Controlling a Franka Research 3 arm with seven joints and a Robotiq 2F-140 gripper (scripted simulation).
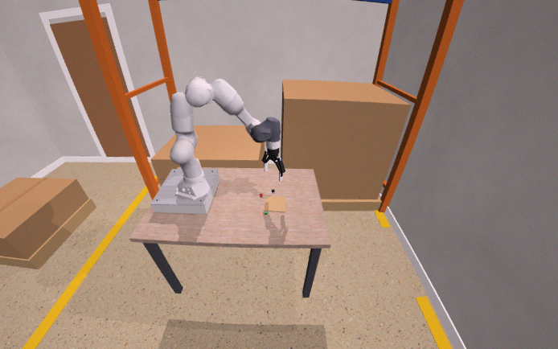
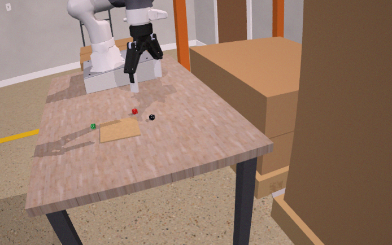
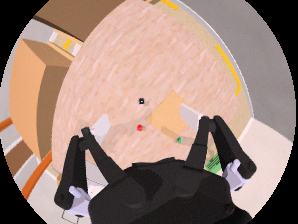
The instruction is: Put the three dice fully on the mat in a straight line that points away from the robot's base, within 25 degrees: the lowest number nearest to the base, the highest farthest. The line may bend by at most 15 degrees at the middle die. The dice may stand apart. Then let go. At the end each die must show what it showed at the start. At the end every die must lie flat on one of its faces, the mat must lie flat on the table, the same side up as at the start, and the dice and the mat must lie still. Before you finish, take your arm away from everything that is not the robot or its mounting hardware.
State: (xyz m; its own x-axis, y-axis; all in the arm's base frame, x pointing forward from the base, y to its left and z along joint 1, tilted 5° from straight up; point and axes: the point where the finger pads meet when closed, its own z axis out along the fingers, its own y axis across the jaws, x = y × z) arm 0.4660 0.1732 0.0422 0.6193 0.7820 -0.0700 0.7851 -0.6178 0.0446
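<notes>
Now: hand 140 mm above the black die. Round my hand: green die 220 mm to the right, 140 mm below, 10 mm behind; then tan mat 150 mm below, 120 mm to the right, 40 mm ahead; then red die 140 mm below, 70 mm behind, 60 mm to the right.
</notes>
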